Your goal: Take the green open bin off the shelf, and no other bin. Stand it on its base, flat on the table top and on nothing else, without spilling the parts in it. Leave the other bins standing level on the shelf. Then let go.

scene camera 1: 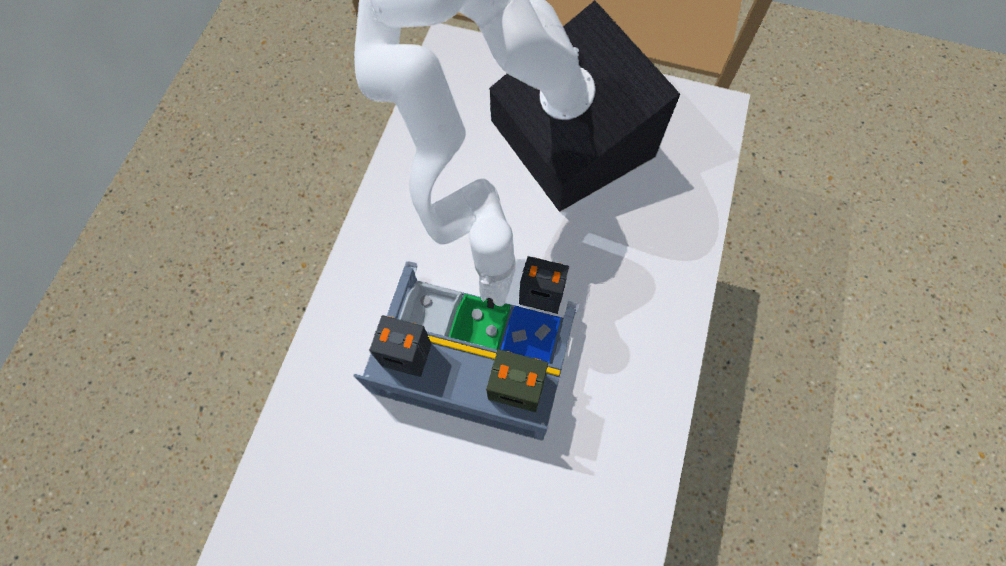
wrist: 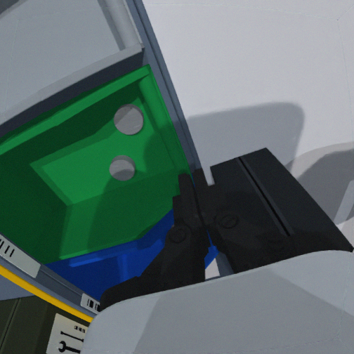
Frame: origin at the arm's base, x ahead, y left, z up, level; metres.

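Seen in the pictures: arm's base, link origin: (scene camera 1: 567,93).
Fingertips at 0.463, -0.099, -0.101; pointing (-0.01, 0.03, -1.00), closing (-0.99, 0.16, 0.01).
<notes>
Pixels of each thing's top centre, then the offset from my fingertips to it, as dx, dy, dz. "pt": a spot on its surface instead. Level surfaces: height alone.
- green open bin, top centre: (scene camera 1: 476,329) +0.085, -0.037, +0.006
- grey-blue shelf, surface spot: (scene camera 1: 460,373) pt +0.185, -0.054, +0.026
- light grey bin, top centre: (scene camera 1: 425,315) +0.067, -0.148, +0.006
- blue bin, top centre: (scene camera 1: 528,342) +0.099, +0.074, +0.006
- black box, top centre: (scene camera 1: 544,274) -0.036, +0.091, +0.057
- dark grey box, top centre: (scene camera 1: 396,337) +0.160, -0.167, +0.149
- olive box, top centre: (scene camera 1: 517,375) +0.197, +0.061, +0.124
- yellow strip, top centre: (scene camera 1: 468,348) +0.135, -0.044, +0.037
- white table, surface height: dz -0.076
The green open bin (scene camera 1: 465,327) (wrist: 75,185) stands upright on the grey-blue shelf (scene camera 1: 460,373) (wrist: 167,85), with two round grey parts inside. It sits between the light grey bin (scene camera 1: 437,316) (wrist: 55,60) and the blue bin (scene camera 1: 529,321) (wrist: 85,277). My gripper (scene camera 1: 490,303) (wrist: 195,187) is shut, with its fingertips together and nothing held. In the wrist view the tips are over the green bin's edge beside the shelf's long rail, near the blue bin. Whether they touch the rim cannot be told.
A black box (scene camera 1: 543,288) (wrist: 280,195) stands close beside the gripper, next to the shelf. A dark grey box (scene camera 1: 399,344) and an olive box (scene camera 1: 517,383) (wrist: 22,325) stand on the shelf's other side, past a yellow strip (scene camera 1: 460,346) (wrist: 40,292). The white table (scene camera 1: 316,478) surrounds the shelf.
</notes>
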